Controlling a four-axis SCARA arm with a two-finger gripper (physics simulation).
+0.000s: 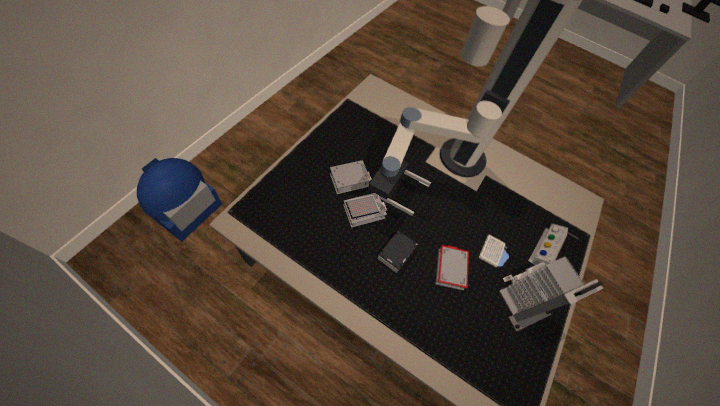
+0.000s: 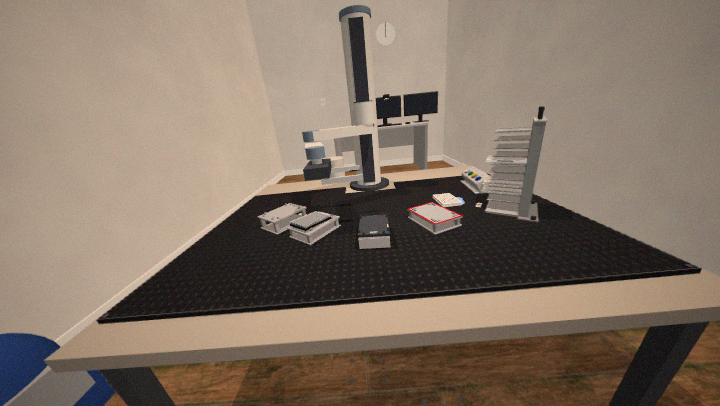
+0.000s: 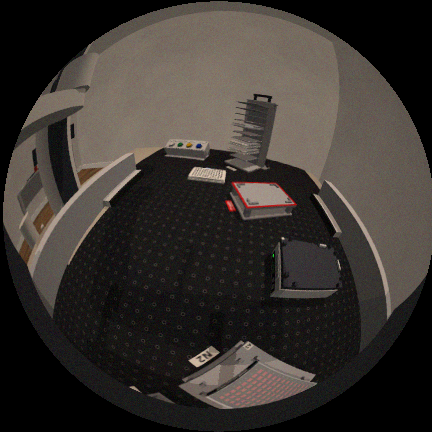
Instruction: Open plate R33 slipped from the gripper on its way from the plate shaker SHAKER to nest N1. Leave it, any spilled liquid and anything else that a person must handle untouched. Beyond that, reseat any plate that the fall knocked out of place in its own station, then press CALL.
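Pixels of known places: gripper, fingertip midpoint: (image 1: 421,198) (image 2: 361,171) (image 3: 230,168); arm's base at its link origin: (image 1: 462,158) (image 2: 369,184).
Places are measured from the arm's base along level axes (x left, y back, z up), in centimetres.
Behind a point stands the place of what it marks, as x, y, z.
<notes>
My gripper (image 1: 422,198) {-4.2, -50.9, 21.0} (image 2: 358,172) {-4.2, -50.9, 21.0} (image 3: 230,168) {-4.2, -50.9, 21.0} is open and empty, above the mat beside nest N2 (image 1: 365,221) {-20.6, -63.8, 1.8} (image 2: 315,234) {-23.4, -63.1, 1.8}. On N2, a pink-welled plate (image 1: 364,206) {-24.0, -60.7, 7.6} (image 2: 311,219) {-24.1, -62.2, 7.7} (image 3: 265,387) {-22.5, -59.8, 7.5} looks off its seat, with a dark gap along one edge. Plate R33 (image 1: 492,250) {33.3, -42.1, 2.5} (image 2: 445,199) {32.6, -43.0, 2.7} (image 3: 207,175) {31.6, -42.2, 2.4} lies on the mat beside a pale blue spill (image 1: 503,258) (image 2: 459,201). Nest N1 (image 1: 349,175) {-38.9, -50.7, 6.9} (image 2: 282,214) {-38.1, -52.8, 6.9} holds no plate. SHAKER (image 1: 399,249) {-1.1, -68.6, 6.8} (image 2: 374,224) {-1.2, -69.1, 6.8} (image 3: 310,265) {-2.0, -67.4, 6.8} has a bare dark top. The button box (image 1: 539,258) {51.4, -35.9, 7.0} (image 2: 473,184) {51.3, -29.9, 4.0} (image 3: 187,151) {51.3, -27.6, 4.5} has white, green, yellow and blue buttons; CALL is not legible.
A red-rimmed nest (image 1: 453,267) {21.5, -61.3, 5.2} (image 2: 434,213) {21.5, -61.8, 5.3} (image 3: 263,194) {20.3, -60.2, 5.3} stands between SHAKER and R33. A tall shelf rack (image 1: 564,277) {51.6, -55.5, 31.6} (image 2: 533,168) {53.3, -64.4, 19.7} (image 3: 268,132) {51.9, -63.3, 19.7} stands near the button box. The arm's column (image 2: 357,60) {-0.9, -7.7, 67.4} rises at the mat's back edge. A blue bin (image 1: 171,191) stands on the floor.
</notes>
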